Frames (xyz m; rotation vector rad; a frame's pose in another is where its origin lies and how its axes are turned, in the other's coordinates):
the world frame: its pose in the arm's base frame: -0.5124 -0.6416 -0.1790 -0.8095 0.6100 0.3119
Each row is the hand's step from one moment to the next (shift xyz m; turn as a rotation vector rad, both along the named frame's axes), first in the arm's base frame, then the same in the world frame.
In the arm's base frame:
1: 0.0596 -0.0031 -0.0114 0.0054 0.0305 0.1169
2: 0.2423 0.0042 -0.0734 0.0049 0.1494 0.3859
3: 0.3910 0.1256 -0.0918 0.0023 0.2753 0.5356
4: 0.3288 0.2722 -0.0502 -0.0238 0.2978 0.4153
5: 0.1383 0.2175 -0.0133 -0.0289 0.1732 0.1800
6: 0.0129 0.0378 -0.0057 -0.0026 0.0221 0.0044
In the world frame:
1: 0.0538 -0.0241 0.0147 -0.0669 -0.0503 0.0873
2: 0.2360 -0.0713 0.0579 -0.2294 -0.1277 0.3199
3: 0.3682 -0.0524 0.1970 -0.3197 -0.1304 0.4934
4: 0.2983 0.0499 0.3054 -0.2653 -0.0334 0.4361
5: 0.1239 0.0842 0.2101 -0.1282 0.0235 0.2150
6: 0.0149 0.0220 0.0304 -0.0041 0.0132 0.0180

